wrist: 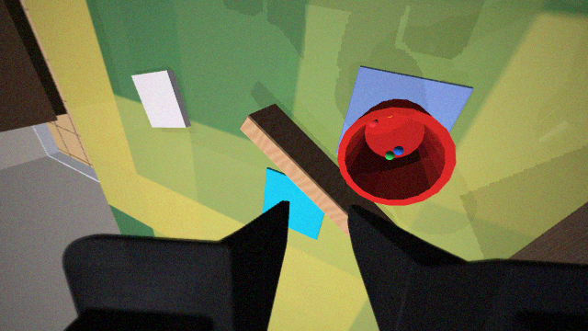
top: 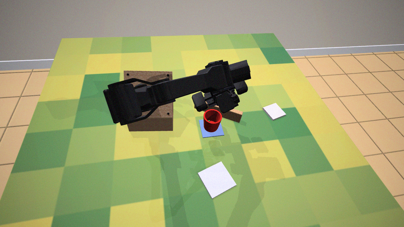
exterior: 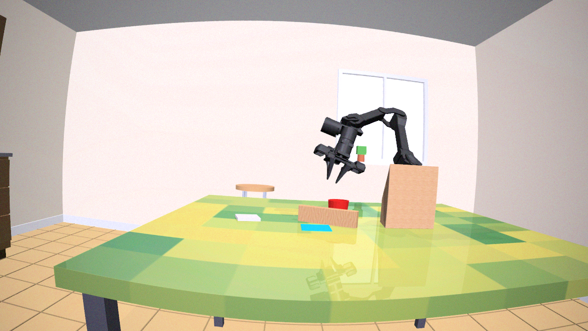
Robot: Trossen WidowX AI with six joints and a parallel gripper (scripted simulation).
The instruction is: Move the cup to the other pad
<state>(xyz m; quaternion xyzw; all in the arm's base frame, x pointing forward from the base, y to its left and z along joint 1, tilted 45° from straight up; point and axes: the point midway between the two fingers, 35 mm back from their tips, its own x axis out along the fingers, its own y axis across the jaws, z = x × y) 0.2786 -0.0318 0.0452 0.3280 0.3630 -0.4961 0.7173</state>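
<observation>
The red cup lies 10 cm below my gripper tip, 3 cm behind it and 1 cm to the right of it. Also, from my gripper tip: cyan pad (15 cm below, 13 cm to the left, 5 cm ahead); then wooden bar (12 cm below, 6 cm to the left, 1 cm ahead); then pale blue pad (15 cm below, 3 cm behind, 1 cm to the right).
</observation>
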